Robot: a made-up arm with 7 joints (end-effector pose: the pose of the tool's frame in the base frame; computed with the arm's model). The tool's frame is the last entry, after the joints. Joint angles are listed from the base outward.
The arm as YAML. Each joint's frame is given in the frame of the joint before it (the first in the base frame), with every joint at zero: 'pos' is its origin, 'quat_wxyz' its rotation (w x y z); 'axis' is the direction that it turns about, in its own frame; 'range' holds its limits. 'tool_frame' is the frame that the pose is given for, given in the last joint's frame.
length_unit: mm
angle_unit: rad
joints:
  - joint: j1
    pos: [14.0, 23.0, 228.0]
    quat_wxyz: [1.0, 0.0, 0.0, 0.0]
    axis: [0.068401, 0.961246, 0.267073]
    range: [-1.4, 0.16]
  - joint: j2
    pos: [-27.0, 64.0, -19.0]
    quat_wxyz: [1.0, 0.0, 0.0, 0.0]
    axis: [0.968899, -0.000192, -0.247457]
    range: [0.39, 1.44]
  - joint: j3
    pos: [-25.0, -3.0, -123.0]
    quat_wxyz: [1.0, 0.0, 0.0, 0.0]
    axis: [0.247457, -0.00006, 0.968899]
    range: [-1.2, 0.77]
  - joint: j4
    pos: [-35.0, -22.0, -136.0]
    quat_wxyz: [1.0, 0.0, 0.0, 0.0]
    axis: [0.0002, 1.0, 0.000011]
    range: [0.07, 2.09]
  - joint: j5
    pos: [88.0, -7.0, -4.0]
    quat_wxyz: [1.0, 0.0, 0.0, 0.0]
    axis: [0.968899, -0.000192, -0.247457]
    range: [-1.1, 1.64]
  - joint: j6
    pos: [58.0, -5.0, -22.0]
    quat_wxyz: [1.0, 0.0, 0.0, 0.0]
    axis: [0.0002, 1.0, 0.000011]
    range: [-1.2, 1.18]
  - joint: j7
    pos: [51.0, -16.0, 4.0]
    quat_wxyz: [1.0, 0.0, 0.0, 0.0]
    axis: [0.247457, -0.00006, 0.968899]
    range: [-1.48, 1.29]
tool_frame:
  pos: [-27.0, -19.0, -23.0]
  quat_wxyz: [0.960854, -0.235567, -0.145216, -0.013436]
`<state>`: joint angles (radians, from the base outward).
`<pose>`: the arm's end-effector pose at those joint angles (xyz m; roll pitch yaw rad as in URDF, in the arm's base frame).
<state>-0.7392 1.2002 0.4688 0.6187 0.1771 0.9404 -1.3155</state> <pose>0.2434 0.4021 0.1582 -0.4991 0.2320 -0.0384</pose>
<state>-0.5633 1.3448 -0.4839 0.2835 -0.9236 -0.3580 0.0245</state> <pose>0.2368 0.2906 0.0483 0.0716 -0.5891 -0.3576</pose>
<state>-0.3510 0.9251 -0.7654 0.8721 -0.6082 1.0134 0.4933</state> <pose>0.0692 0.2985 -0.1444 1.3219 0.5780 1.1786</pose>
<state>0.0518 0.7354 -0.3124 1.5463 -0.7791 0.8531 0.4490</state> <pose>-0.1315 0.3009 -0.1558 1.4979 0.3642 2.1461</pose>
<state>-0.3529 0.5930 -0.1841 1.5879 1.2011 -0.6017 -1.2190</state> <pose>0.0626 0.3000 -0.1819 -1.7166 0.4693 -2.4429</pose>
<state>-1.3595 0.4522 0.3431 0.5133 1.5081 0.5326 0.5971</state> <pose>0.4419 0.1793 0.1915 1.5751 -1.2015 -0.0208</pose>
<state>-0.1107 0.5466 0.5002 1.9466 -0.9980 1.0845 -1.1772</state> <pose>-0.0656 0.2298 -0.1786 -2.4047 1.1122 0.3896</pose>
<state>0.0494 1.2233 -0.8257 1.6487 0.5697 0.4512 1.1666</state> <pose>-0.1276 0.5181 0.0922 2.9179 0.5925 0.6034</pose>
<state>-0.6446 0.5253 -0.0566 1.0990 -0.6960 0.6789 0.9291</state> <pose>0.2694 0.1684 -0.1567 0.4572 0.3465 1.2383</pose>
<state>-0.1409 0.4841 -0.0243 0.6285 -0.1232 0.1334 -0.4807</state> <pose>0.0947 0.1925 -0.1630 -0.4548 0.3840 -0.2906</pose>
